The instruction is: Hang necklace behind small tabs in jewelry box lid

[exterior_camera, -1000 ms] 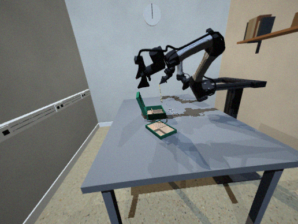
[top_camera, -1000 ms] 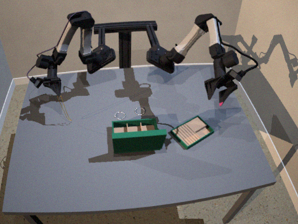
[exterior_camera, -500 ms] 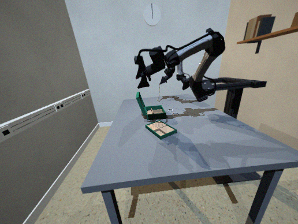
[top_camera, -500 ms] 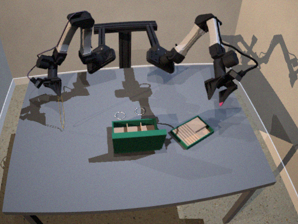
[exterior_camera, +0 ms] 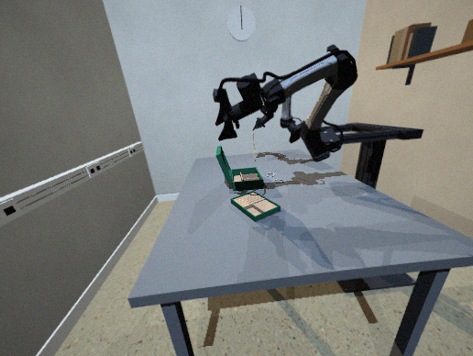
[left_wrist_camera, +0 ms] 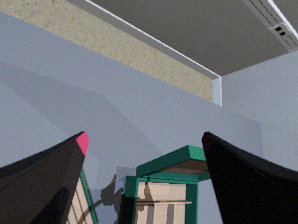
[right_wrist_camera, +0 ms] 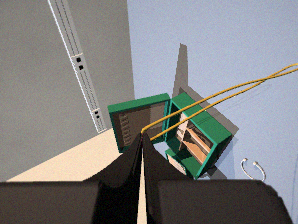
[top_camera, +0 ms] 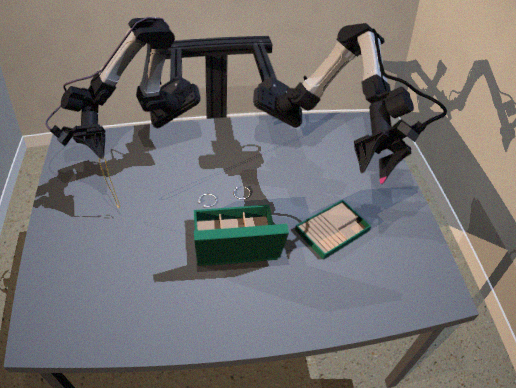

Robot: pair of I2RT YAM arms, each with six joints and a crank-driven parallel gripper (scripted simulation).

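Right now my right hand is 420 mm to the right of the green jewelry box, 170 mm above it and 110 mm short of it. The rest, counted from my right hand: green-rimmed tray (740 mm to the left, 280 mm below, 30 mm ahead).
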